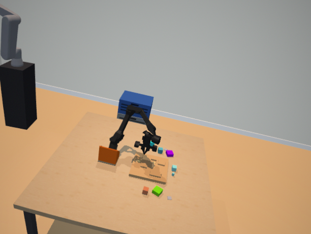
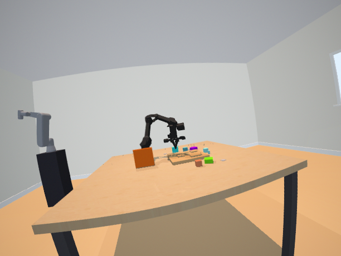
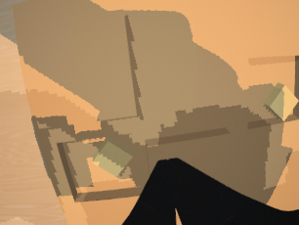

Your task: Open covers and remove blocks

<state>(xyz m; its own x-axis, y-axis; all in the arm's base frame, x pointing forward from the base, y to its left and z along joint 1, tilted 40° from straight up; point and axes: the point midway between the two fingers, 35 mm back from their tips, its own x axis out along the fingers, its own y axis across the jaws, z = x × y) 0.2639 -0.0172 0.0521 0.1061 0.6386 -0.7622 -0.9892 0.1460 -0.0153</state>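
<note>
Right now the wooden puzzle board is 60 mm to the right of my gripper tip, 60 mm below it and 60 mm ahead of it. From my gripper tip the other things lie so: blue-teal cube: 170 mm to the left, 150 mm ahead, 60 mm below; purple block: 240 mm ahead, 160 mm to the left, 60 mm below; light cyan block: 270 mm ahead, 60 mm below, 40 mm to the right.
</note>
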